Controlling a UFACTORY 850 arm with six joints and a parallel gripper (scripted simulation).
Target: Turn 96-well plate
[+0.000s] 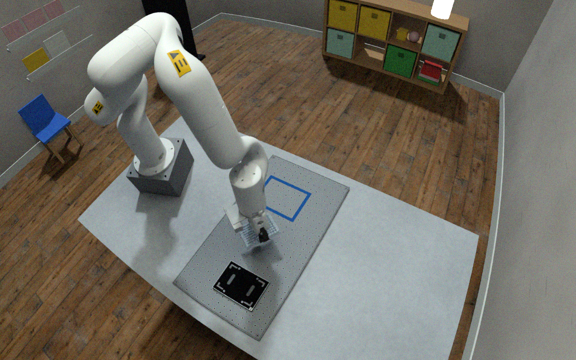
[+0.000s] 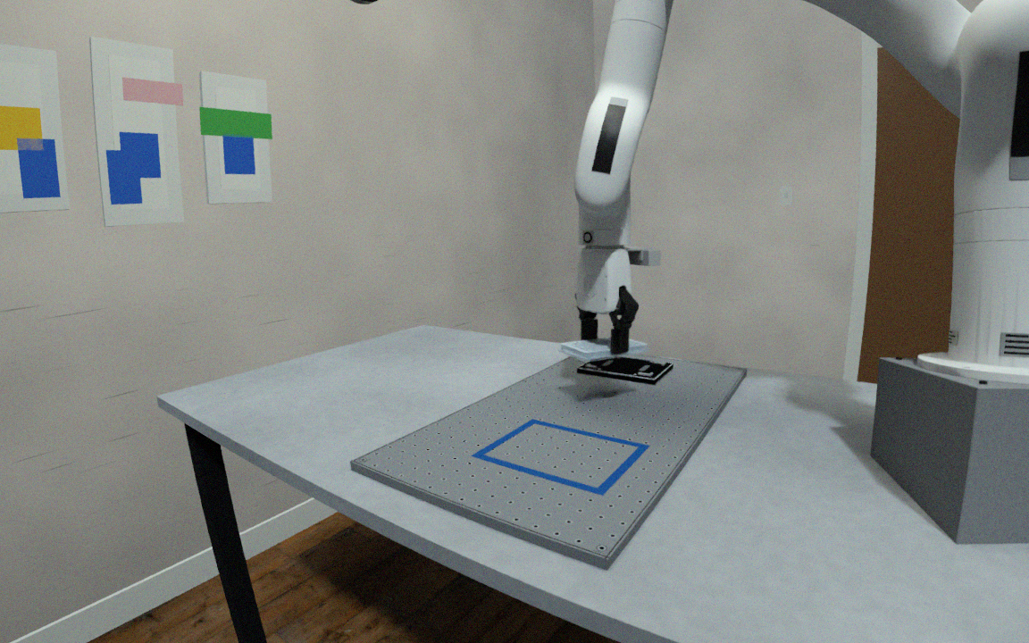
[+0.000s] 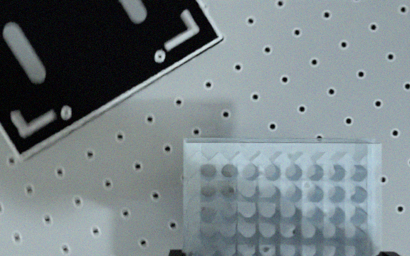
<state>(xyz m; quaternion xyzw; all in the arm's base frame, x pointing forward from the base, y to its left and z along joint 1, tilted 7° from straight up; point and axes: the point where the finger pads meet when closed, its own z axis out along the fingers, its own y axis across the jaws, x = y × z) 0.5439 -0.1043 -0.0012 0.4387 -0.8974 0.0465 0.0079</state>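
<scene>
The black plate nest N1 lies 180 mm to the right of my hand, 100 mm below it and 10 mm ahead of it. Round my hand: 96-well plate: 10 mm below.
</scene>
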